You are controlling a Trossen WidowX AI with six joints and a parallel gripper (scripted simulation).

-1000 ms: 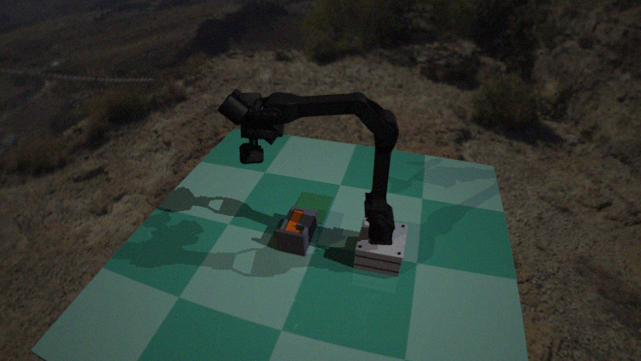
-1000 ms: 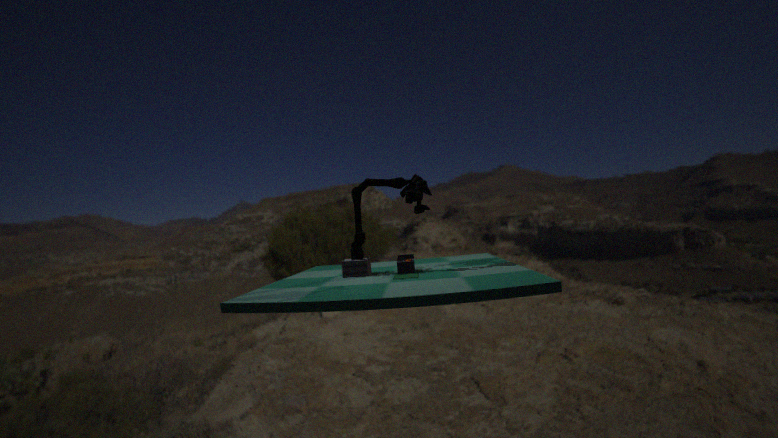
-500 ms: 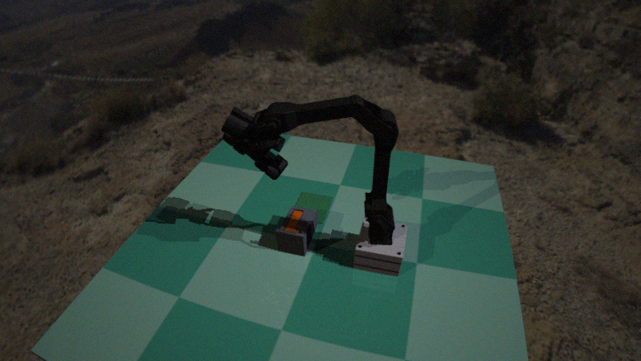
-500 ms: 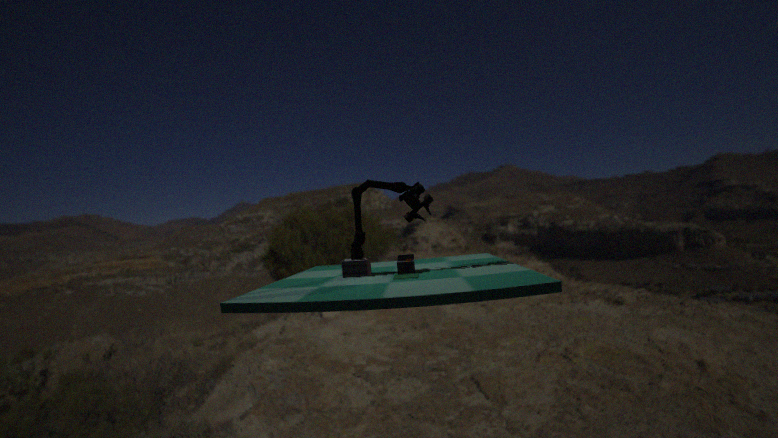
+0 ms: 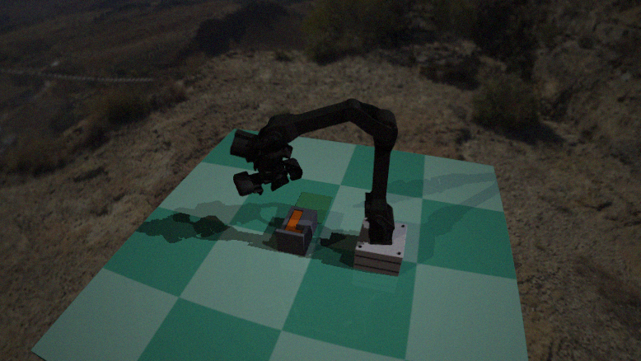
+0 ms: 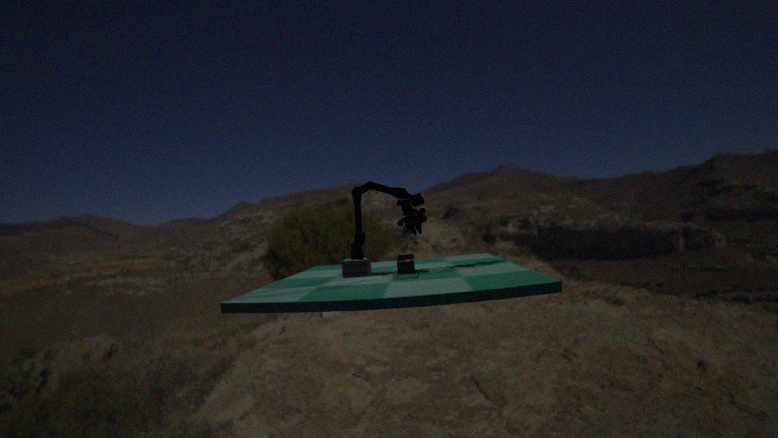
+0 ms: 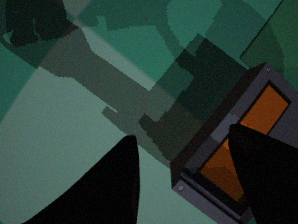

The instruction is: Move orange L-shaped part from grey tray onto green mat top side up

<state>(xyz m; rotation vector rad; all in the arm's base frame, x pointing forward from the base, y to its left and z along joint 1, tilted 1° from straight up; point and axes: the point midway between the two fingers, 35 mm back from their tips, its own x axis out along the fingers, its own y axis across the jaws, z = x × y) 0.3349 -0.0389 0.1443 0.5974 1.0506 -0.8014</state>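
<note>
My gripper tip is now 150 mm above the orange L-shaped part and 80 mm past it. Round my gripper tip: green mat: 210 mm below, 170 mm to the right, 110 mm behind.
</note>
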